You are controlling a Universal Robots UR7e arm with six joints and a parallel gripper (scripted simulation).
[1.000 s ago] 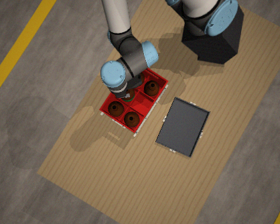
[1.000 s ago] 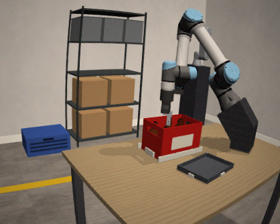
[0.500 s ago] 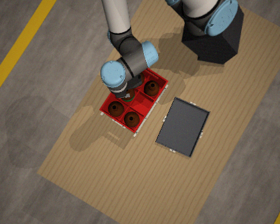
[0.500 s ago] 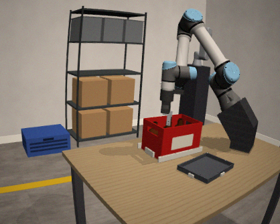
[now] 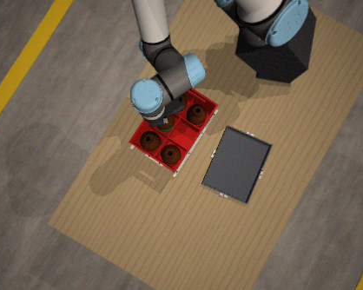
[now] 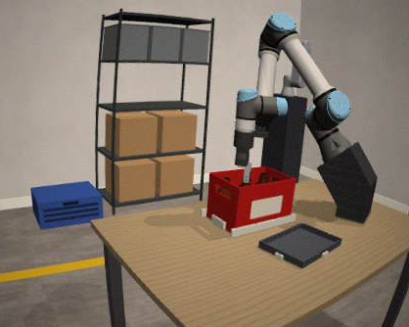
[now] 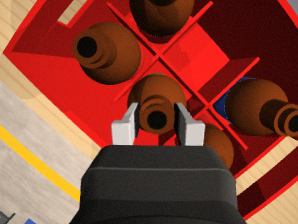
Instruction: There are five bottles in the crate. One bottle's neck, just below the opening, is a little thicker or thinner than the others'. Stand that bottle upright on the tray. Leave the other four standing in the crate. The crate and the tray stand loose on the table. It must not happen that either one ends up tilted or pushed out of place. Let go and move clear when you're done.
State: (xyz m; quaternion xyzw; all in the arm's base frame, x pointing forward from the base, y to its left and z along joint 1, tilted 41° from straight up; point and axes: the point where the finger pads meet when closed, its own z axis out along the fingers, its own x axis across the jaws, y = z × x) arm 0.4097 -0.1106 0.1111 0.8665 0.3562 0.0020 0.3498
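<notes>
The red crate is 8 cm below my hand, 4 cm to the left of it and 1 cm ahead of it. Also, from my hand: dark grey tray (32 cm to the left, 15 cm below, 2 cm ahead).
</notes>
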